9 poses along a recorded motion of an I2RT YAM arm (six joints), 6.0 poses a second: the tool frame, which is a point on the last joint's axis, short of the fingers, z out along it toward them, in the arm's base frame.
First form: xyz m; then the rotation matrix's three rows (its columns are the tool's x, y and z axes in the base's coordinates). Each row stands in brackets.
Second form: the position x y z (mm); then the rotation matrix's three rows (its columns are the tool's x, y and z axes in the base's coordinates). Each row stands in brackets. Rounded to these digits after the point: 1 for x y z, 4 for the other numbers.
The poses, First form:
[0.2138 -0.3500 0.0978], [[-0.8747 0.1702 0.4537], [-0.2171 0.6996 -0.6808], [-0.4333 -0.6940 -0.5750]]
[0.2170 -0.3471 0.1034], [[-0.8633 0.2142 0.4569], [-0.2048 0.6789 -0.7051], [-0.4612 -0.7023 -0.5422]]
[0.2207 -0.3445 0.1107], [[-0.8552 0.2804 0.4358], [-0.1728 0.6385 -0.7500], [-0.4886 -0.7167 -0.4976]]
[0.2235 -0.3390 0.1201], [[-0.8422 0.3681 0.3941], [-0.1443 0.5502 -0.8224], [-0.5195 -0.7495 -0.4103]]
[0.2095 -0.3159 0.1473], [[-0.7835 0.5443 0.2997], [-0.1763 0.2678 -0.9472], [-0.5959 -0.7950 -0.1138]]
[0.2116 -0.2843 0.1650], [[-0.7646 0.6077 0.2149], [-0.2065 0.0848 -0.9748], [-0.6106 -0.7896 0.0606]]
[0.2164 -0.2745 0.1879], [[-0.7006 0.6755 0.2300], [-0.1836 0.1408 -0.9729], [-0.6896 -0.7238 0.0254]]
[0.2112 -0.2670 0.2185], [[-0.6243 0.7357 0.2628], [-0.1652 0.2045 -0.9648], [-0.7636 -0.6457 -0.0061]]
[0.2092 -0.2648 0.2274], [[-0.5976 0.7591 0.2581], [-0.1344 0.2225 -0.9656], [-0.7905 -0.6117 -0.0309]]
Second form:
[213.8 -350.0 97.8], [[-0.8747 0.1702 0.4537], [-0.2171 0.6996 -0.6808], [-0.4333 -0.6940 -0.5750]]
[217.0 -347.1 103.4], [[-0.8633 0.2142 0.4569], [-0.2048 0.6789 -0.7051], [-0.4612 -0.7023 -0.5422]]
[220.7 -344.5 110.7], [[-0.8552 0.2804 0.4358], [-0.1728 0.6385 -0.7500], [-0.4886 -0.7167 -0.4976]]
[223.5 -339.0 120.1], [[-0.8422 0.3681 0.3941], [-0.1443 0.5502 -0.8224], [-0.5195 -0.7495 -0.4103]]
[209.5 -315.9 147.3], [[-0.7835 0.5443 0.2997], [-0.1763 0.2678 -0.9472], [-0.5959 -0.7950 -0.1138]]
[211.6 -284.3 165.0], [[-0.7646 0.6077 0.2149], [-0.2065 0.0848 -0.9748], [-0.6106 -0.7896 0.0606]]
[216.4 -274.5 187.9], [[-0.7006 0.6755 0.2300], [-0.1836 0.1408 -0.9729], [-0.6896 -0.7238 0.0254]]
[211.2 -267.0 218.5], [[-0.6243 0.7357 0.2628], [-0.1652 0.2045 -0.9648], [-0.7636 -0.6457 -0.0061]]
[209.2 -264.8 227.4], [[-0.5976 0.7591 0.2581], [-0.1344 0.2225 -0.9656], [-0.7905 -0.6117 -0.0309]]

